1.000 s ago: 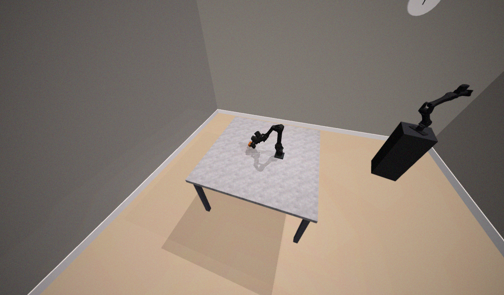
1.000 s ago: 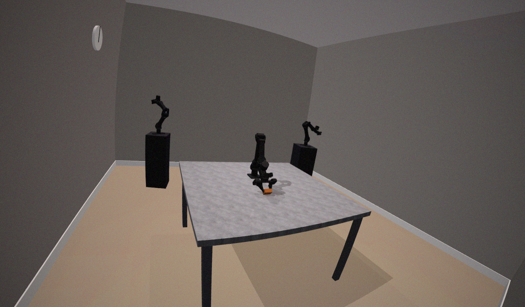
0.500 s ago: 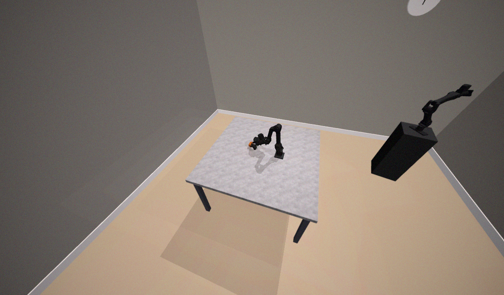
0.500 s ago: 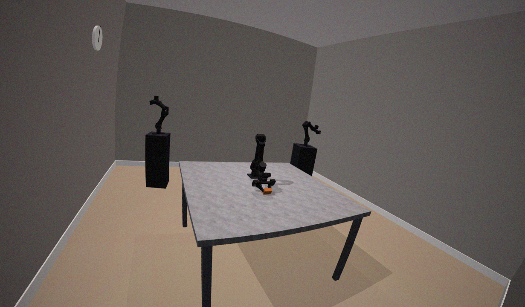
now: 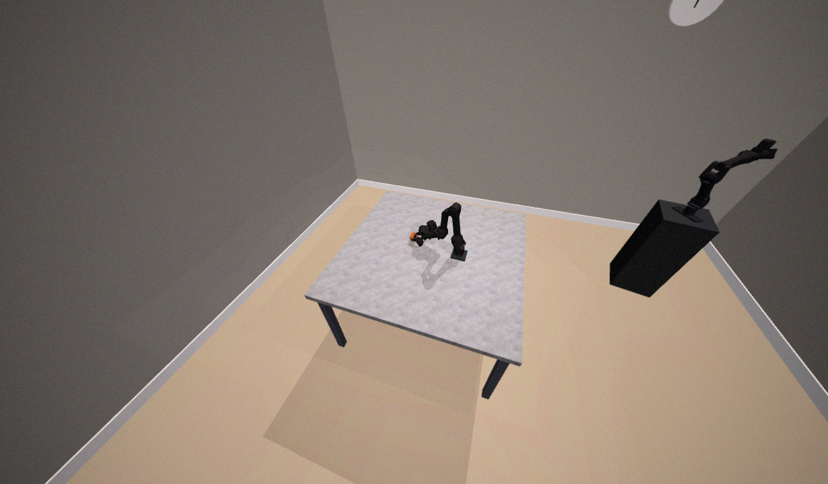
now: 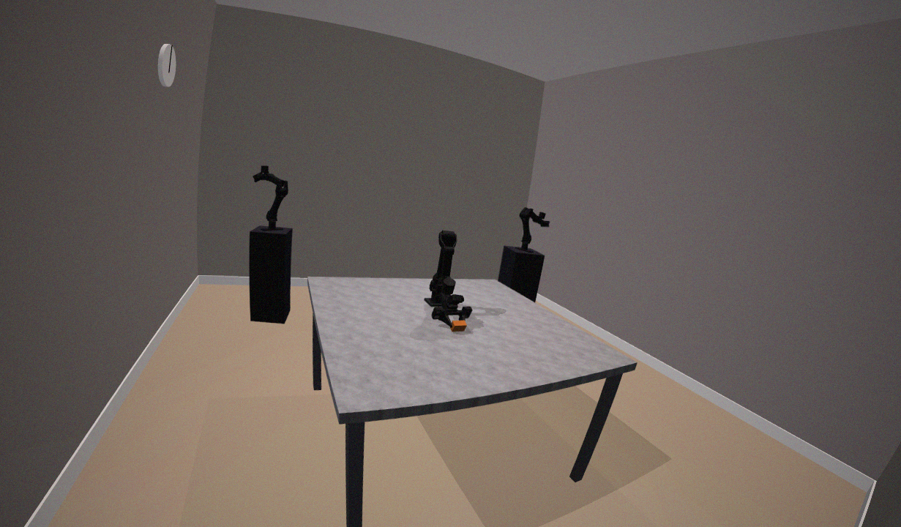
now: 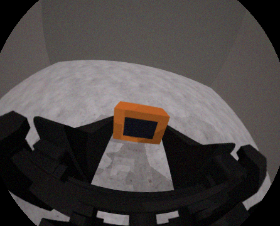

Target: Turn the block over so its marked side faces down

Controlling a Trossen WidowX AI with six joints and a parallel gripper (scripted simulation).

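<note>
My gripper tip is 10 mm past the orange block.
</note>
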